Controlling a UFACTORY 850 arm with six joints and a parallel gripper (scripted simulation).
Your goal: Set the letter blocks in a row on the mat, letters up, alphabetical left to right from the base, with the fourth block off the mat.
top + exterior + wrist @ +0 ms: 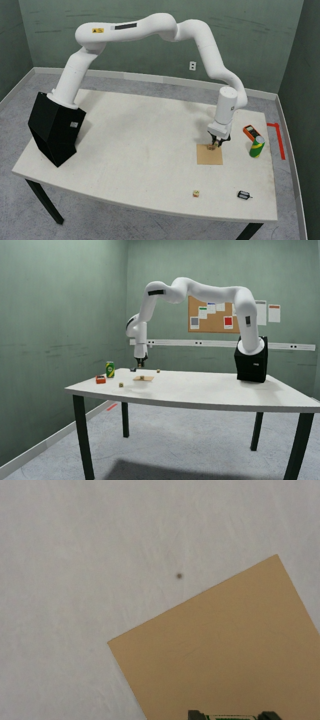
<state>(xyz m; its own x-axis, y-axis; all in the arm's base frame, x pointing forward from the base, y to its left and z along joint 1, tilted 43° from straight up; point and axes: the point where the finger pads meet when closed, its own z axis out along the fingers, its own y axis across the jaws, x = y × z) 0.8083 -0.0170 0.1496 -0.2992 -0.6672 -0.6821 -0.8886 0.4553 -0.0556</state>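
Now: hand 2 cm past the tan mat and 11 cm above it. The rest, counted from my hand: yellow can 24 cm ahead, 6 cm to the left, 5 cm below; orange multimeter 23 cm ahead, 21 cm to the left, 9 cm below; small black object 19 cm ahead, 24 cm to the right, 9 cm below.
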